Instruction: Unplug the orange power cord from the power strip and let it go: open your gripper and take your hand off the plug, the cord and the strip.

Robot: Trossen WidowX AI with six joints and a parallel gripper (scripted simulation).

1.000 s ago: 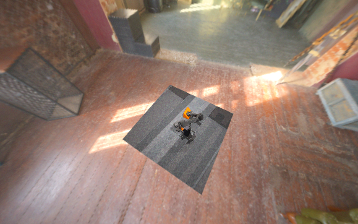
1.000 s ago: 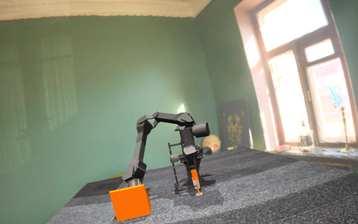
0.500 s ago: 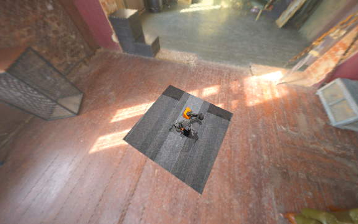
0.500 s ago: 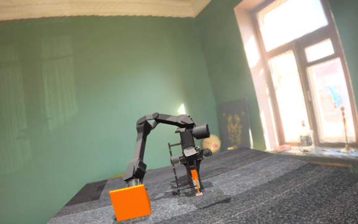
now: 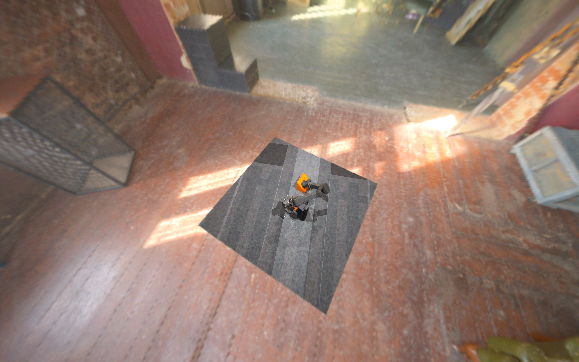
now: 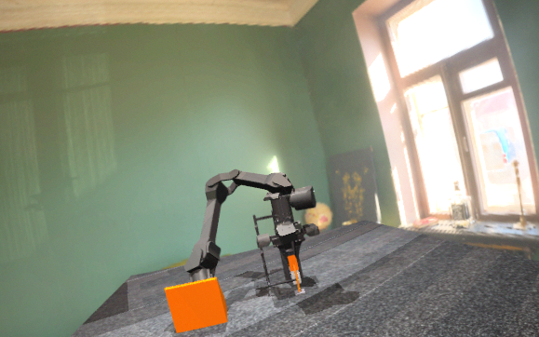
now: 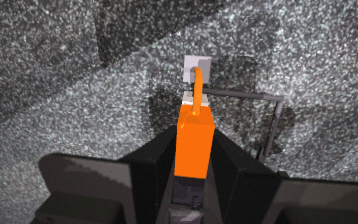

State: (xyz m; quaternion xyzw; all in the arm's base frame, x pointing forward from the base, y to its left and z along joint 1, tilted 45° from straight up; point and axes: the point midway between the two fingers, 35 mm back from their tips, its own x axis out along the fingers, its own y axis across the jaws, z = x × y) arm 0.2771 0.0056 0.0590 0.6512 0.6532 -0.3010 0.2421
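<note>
My gripper tip is now 3 cm to the right of the orange plug.
</note>
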